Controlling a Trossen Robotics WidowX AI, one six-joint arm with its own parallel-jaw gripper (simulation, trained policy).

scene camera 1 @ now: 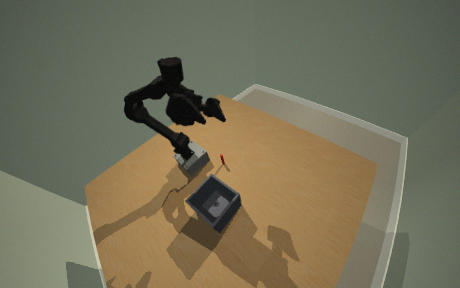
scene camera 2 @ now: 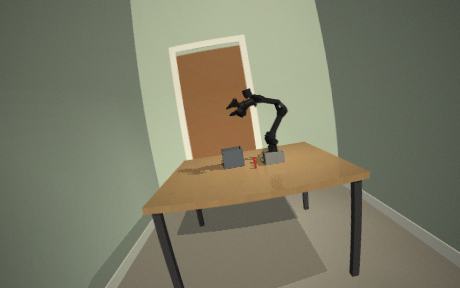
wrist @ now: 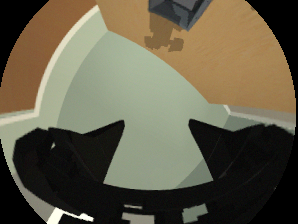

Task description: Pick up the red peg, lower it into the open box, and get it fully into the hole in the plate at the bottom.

Labels:
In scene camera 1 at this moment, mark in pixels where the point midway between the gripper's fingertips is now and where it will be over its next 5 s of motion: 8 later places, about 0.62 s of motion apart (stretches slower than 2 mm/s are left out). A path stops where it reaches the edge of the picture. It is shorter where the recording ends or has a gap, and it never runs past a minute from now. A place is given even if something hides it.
The gripper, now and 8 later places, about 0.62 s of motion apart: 216, 121; 227, 141; 226, 147; 220, 148; 217, 154; 219, 160; 223, 161; 228, 157; 230, 155

